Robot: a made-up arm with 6 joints.
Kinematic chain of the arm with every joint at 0, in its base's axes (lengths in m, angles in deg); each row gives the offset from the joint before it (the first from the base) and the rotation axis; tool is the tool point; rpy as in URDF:
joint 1: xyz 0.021 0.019 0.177 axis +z
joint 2: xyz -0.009 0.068 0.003 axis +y
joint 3: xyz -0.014 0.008 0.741 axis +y
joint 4: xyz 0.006 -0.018 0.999 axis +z
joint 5: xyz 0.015 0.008 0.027 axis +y
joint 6: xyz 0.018 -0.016 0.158 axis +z
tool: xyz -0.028 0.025 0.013 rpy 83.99 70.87 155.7
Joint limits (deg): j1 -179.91..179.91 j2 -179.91..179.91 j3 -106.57..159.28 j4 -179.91..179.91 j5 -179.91..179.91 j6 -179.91..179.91
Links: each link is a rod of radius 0.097 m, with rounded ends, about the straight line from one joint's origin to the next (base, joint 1, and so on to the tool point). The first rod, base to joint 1, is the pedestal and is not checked.
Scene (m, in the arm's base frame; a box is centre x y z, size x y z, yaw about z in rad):
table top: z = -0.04
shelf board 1: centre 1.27 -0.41 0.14 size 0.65 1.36 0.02 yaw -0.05
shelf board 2: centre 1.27 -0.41 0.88 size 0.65 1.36 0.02 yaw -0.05
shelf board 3: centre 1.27 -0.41 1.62 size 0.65 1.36 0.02 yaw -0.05
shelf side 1: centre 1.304 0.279 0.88 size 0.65 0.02 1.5 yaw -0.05
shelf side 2: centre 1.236 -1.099 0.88 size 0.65 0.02 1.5 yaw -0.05
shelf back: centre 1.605 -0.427 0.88 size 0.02 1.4 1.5 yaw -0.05
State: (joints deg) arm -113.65 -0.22 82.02 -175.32 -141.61 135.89
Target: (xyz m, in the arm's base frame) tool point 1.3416 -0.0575 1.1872
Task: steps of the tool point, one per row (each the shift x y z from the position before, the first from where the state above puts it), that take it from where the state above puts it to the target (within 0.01 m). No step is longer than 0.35 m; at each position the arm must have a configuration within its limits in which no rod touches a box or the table.
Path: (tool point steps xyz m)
1: 0.2218 -0.1052 0.0378
2: 0.2595 -0.0430 0.0365
3: 0.2782 0.0323 0.0360
4: 0.2734 0.1143 0.0351
5: 0.2430 0.1952 0.0343
6: 0.1871 0.2663 0.0335
7: 0.1101 0.3196 0.0322

